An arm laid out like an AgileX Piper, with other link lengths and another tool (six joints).
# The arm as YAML. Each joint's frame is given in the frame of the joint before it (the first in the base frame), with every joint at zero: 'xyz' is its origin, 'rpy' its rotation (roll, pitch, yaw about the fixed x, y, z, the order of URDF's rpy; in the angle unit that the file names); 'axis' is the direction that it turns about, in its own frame. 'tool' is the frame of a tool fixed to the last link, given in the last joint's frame.
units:
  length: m
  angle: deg
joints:
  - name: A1
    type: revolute
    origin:
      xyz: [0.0, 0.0, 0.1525]
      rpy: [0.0, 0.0, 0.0]
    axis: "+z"
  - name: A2
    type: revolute
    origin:
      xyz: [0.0, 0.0, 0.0]
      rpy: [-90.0, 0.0, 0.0]
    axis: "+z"
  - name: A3
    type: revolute
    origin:
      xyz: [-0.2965, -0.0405, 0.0]
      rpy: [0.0, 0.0, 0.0]
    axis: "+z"
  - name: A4
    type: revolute
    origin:
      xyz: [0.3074, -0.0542, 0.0]
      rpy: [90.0, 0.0, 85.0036]
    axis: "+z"
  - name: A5
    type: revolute
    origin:
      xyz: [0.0, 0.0, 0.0]
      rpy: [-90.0, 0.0, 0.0]
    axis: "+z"
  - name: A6
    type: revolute
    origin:
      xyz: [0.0, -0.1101, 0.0]
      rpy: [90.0, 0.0, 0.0]
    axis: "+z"
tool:
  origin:
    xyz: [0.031, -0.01, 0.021]
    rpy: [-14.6, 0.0, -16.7]
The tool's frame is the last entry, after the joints.
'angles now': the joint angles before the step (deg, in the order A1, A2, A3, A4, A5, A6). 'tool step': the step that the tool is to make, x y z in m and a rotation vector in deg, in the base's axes. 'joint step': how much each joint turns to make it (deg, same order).
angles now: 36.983 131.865 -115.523 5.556 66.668 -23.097
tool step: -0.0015 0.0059 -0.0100 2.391 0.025 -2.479
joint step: 0.136 0.140 1.586 1.600 -3.365 1.972
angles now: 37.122 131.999 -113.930 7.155 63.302 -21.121
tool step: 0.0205 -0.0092 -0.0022 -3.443 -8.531 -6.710
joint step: -0.001 0.547 -0.019 -10.781 -5.517 9.393
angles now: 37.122 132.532 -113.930 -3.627 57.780 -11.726
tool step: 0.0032 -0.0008 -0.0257 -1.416 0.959 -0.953
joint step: -0.114 2.704 -0.003 -0.978 -1.010 1.223
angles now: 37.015 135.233 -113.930 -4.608 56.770 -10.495
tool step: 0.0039 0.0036 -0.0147 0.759 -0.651 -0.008
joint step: 0.004 1.556 -0.005 0.106 -2.523 0.181
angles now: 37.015 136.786 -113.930 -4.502 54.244 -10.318
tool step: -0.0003 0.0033 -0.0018 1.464 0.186 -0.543
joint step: -0.001 0.153 -0.002 1.253 -0.873 0.224
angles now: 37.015 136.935 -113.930 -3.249 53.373 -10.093
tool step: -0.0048 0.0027 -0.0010 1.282 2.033 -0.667
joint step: -0.001 0.001 0.003 2.410 0.845 -0.113
